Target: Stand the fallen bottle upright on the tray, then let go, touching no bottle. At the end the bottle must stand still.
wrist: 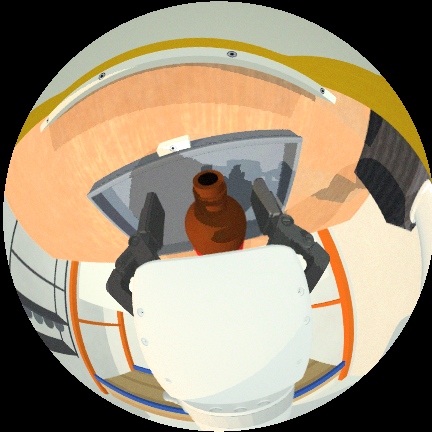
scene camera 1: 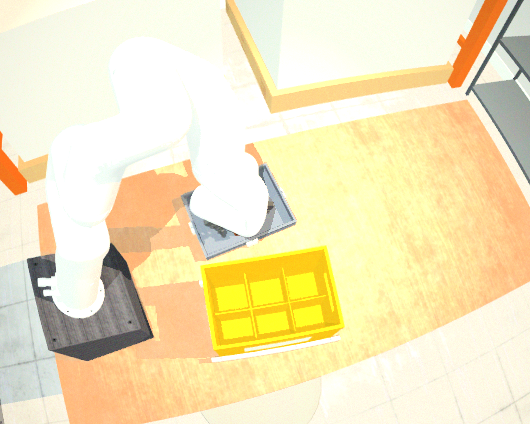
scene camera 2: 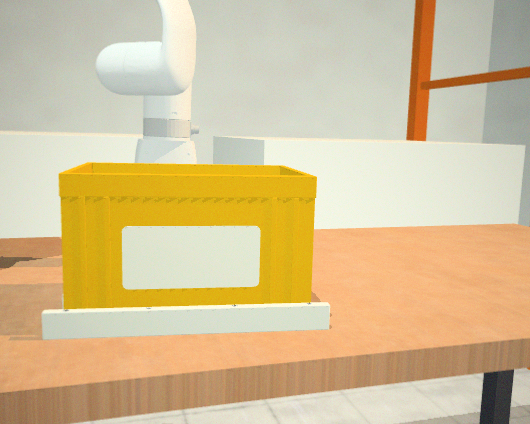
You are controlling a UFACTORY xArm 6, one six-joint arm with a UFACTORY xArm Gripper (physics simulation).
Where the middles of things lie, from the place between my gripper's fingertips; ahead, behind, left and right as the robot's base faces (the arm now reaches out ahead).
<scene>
My hand is 10 mm past the brown bottle (wrist: 215,222) and 60 mm to the right of it.
</scene>
